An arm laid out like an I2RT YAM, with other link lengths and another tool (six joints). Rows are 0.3 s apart.
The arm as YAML. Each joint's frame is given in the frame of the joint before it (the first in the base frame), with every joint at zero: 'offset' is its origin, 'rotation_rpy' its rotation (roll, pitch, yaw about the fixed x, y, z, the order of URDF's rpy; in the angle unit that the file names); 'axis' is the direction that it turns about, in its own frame. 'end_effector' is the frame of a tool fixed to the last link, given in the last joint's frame.
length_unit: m
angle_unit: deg
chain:
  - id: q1
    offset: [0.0, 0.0, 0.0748]
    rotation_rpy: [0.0, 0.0, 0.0]
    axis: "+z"
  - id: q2
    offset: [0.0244, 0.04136, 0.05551]
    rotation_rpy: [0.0, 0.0, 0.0]
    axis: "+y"
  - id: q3
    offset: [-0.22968, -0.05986, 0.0]
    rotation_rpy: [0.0, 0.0, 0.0]
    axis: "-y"
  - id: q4
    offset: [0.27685, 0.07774, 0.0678]
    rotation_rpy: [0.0, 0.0, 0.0]
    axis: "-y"
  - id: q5
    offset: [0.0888, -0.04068, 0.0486]
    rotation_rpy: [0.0, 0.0, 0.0]
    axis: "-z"
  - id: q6
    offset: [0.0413, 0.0, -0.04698]
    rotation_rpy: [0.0, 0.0, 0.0]
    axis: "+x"
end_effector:
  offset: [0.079, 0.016, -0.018]
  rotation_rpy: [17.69, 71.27, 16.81]
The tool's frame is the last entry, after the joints.
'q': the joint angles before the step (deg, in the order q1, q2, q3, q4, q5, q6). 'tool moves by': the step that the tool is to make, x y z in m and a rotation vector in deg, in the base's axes. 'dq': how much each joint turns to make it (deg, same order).
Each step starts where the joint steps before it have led.
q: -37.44 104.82 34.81 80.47 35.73 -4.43
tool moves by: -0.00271 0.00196 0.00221 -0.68 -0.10 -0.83
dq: 0.26 -0.19 -0.51 1.31 0.97 -0.84
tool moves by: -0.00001 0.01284 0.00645 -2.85 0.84 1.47
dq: 1.31 -0.57 -1.85 4.28 -0.78 -3.33
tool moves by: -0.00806 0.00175 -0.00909 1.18 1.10 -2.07
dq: 0.10 0.01 -1.41 0.00 2.18 -0.26
